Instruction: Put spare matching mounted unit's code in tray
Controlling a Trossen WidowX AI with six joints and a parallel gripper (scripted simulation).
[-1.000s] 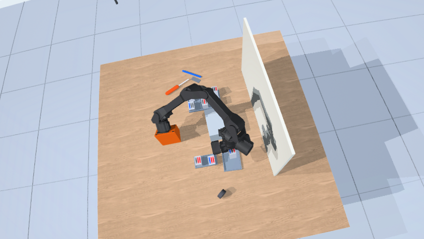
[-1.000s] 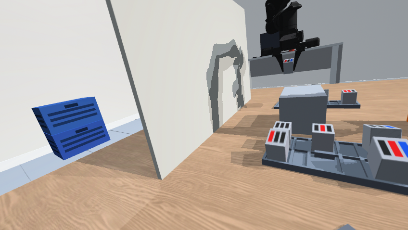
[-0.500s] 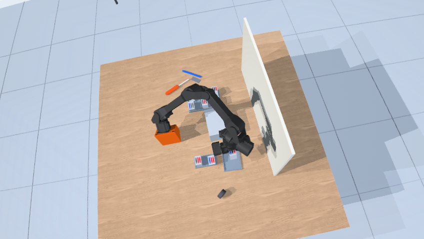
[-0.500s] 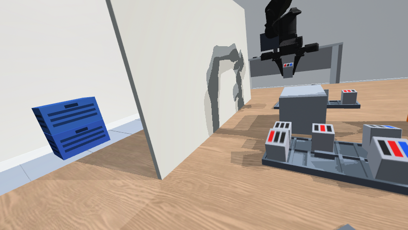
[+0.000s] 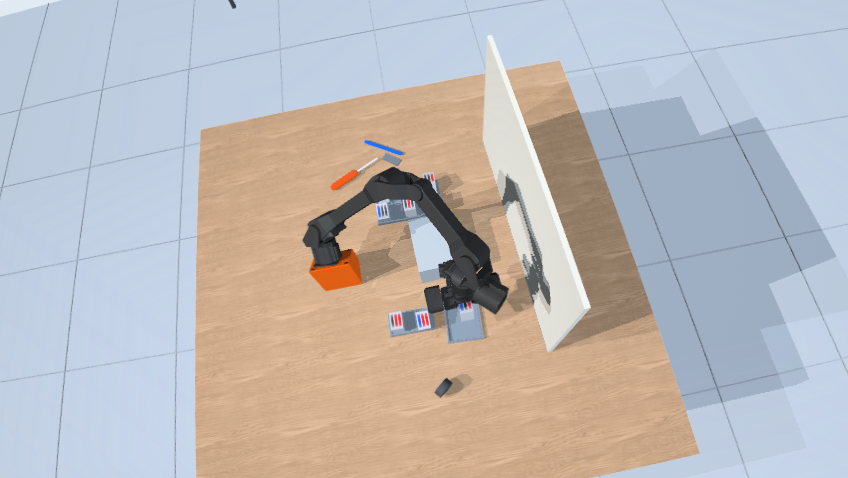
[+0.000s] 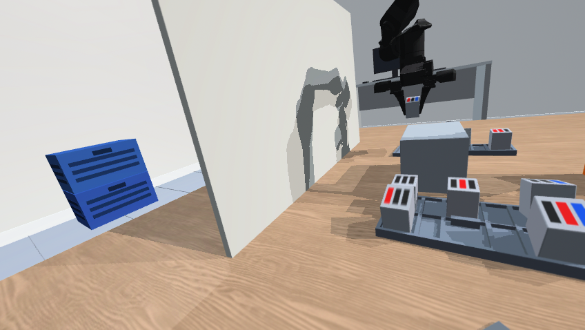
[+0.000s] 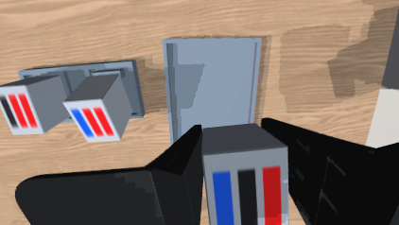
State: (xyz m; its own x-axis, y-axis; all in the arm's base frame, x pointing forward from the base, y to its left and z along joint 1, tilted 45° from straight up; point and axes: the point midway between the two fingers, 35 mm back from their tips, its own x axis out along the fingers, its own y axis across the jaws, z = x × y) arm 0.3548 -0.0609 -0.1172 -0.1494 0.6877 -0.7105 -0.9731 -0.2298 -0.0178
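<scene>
Now: the grey tray 110 mm below my gripper tip and 20 mm to the right of it. Round my gripper tip: white wall panel (220 mm to the left, 160 mm ahead, 120 mm above); then light grey block (190 mm to the left, 80 mm behind, 60 mm below); then blue pen (560 mm to the left, 230 mm behind, 100 mm below).
</scene>
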